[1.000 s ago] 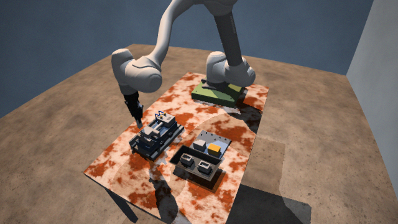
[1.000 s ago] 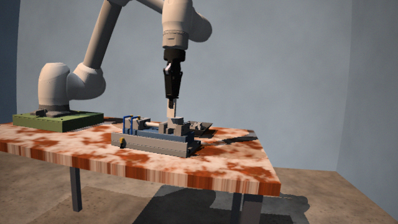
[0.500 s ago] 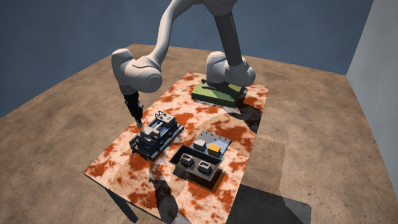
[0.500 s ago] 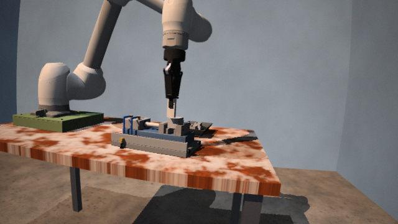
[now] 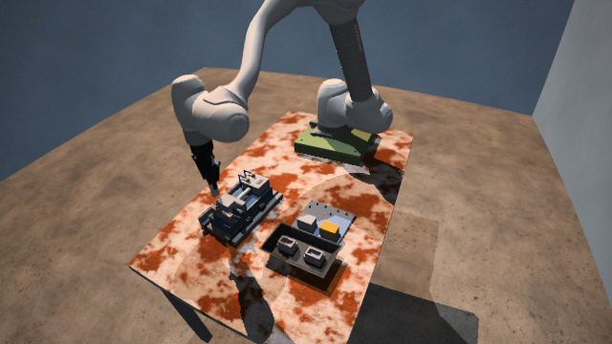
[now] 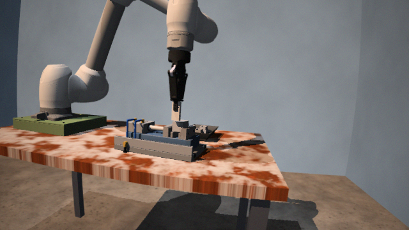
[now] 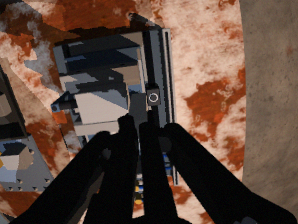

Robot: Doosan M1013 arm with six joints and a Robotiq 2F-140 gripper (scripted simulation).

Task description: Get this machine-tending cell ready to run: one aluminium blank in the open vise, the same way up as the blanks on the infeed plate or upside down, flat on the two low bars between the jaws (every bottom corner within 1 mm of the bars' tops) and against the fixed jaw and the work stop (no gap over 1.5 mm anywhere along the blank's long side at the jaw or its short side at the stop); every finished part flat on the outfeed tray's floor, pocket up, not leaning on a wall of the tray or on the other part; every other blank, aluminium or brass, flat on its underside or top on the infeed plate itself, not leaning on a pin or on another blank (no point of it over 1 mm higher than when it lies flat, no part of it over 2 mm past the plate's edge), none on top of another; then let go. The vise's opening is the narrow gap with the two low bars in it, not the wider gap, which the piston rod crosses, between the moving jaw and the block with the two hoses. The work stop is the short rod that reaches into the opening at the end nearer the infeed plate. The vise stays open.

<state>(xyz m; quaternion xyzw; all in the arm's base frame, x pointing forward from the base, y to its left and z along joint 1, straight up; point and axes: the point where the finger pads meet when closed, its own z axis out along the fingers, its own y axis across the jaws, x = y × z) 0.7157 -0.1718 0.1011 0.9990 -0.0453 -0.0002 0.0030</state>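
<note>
My gripper is now 8 cm past the piston rod, 8 cm above it and 6 cm to the right of it. Round my hand: infeed plate (36 cm to the left, 15 cm below, 14 cm behind); then vise (12 cm below, 7 cm behind, 6 cm to the left); then aluminium blank (32 cm to the left, 13 cm below, 10 cm behind).
</note>
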